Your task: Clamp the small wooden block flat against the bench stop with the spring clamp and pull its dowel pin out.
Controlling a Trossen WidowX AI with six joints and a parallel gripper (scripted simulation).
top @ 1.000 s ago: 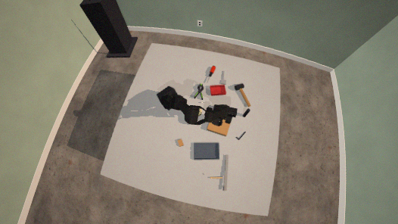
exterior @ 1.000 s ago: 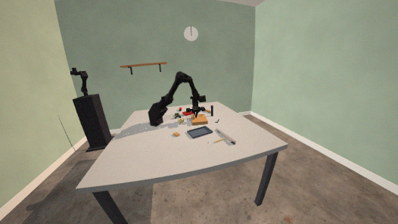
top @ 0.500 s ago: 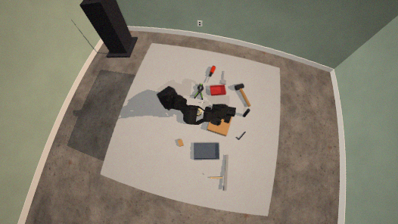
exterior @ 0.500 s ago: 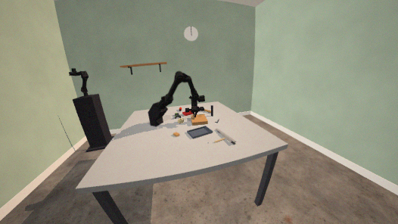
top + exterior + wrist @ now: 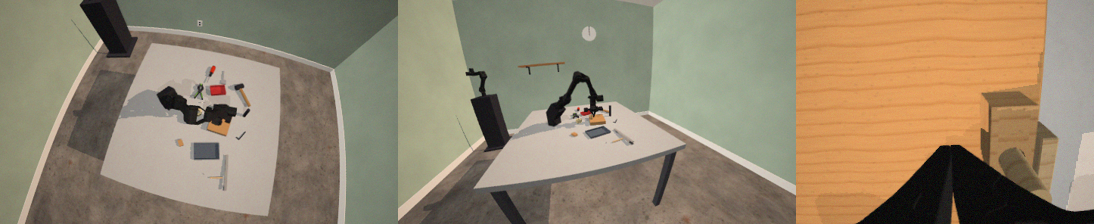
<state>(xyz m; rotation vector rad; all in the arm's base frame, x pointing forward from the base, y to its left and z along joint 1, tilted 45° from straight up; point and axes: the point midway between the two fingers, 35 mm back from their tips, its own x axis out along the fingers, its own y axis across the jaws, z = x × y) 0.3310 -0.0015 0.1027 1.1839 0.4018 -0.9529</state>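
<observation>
The dowel pin lies 30 mm below my hand and 20 mm behind it. The rest, counted from my hand: small wooden block (40 mm below, 20 mm behind, 10 mm to the left); then bench stop (40 mm below, 40 mm behind, 20 mm to the left); then wooden board (70 mm below, 30 mm ahead).
</observation>
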